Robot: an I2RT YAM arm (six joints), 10 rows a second.
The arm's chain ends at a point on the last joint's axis. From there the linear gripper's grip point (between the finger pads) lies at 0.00 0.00 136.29 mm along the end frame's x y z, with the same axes.
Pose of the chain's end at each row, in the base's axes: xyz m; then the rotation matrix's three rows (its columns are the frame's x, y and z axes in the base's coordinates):
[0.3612, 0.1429, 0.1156], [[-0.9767, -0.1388, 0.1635], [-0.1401, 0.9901, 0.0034], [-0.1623, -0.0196, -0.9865]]
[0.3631, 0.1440, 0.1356], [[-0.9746, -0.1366, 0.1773], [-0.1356, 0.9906, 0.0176], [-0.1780, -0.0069, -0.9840]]
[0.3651, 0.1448, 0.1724], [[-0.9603, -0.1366, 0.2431], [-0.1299, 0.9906, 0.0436], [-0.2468, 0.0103, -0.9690]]
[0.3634, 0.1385, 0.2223], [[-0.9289, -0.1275, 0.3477], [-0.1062, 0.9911, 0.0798], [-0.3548, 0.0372, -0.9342]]
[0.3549, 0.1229, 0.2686], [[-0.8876, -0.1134, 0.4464], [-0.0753, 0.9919, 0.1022], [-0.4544, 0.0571, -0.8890]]
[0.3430, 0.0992, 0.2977], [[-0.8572, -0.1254, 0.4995], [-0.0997, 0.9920, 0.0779], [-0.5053, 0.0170, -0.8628]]
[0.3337, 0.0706, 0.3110], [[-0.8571, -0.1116, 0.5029], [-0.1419, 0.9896, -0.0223], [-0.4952, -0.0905, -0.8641]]
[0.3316, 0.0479, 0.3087], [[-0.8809, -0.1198, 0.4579], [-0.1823, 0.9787, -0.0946], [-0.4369, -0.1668, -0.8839]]
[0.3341, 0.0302, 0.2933], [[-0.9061, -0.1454, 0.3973], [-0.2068, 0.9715, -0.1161], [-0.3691, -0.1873, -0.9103]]
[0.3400, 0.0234, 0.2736], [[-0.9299, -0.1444, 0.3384], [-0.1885, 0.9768, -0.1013], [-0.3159, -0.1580, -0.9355]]
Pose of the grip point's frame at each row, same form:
[0.3835, 0.1434, -0.0189], [[-0.9767, -0.1388, 0.1635], [-0.1401, 0.9901, 0.0034], [-0.1623, -0.0196, -0.9865]]
[0.3873, 0.1464, 0.0015], [[-0.9746, -0.1366, 0.1773], [-0.1356, 0.9906, 0.0176], [-0.1780, -0.0069, -0.9840]]
[0.3982, 0.1507, 0.0403], [[-0.9603, -0.1366, 0.2431], [-0.1299, 0.9906, 0.0436], [-0.2468, 0.0103, -0.9690]]
[0.4108, 0.1494, 0.0950], [[-0.9289, -0.1275, 0.3477], [-0.1062, 0.9911, 0.0798], [-0.3548, 0.0372, -0.9342]]
[0.4157, 0.1368, 0.1474], [[-0.8876, -0.1134, 0.4464], [-0.0753, 0.9919, 0.1022], [-0.4544, 0.0571, -0.8890]]
[0.4111, 0.1098, 0.1801], [[-0.8572, -0.1254, 0.4995], [-0.0997, 0.9920, 0.0779], [-0.5053, 0.0170, -0.8628]]
[0.4022, 0.0676, 0.1932], [[-0.8571, -0.1116, 0.5029], [-0.1419, 0.9896, -0.0223], [-0.4952, -0.0905, -0.8641]]
[0.3940, 0.0350, 0.1882], [[-0.8809, -0.1198, 0.4579], [-0.1823, 0.9787, -0.0946], [-0.4369, -0.1668, -0.8839]]
[0.3882, 0.0144, 0.1692], [[-0.9061, -0.1454, 0.3973], [-0.2068, 0.9715, -0.1161], [-0.3691, -0.1873, -0.9103]]
[0.3861, 0.0096, 0.1461], [[-0.9299, -0.1444, 0.3384], [-0.1885, 0.9768, -0.1013], [-0.3159, -0.1580, -0.9355]]

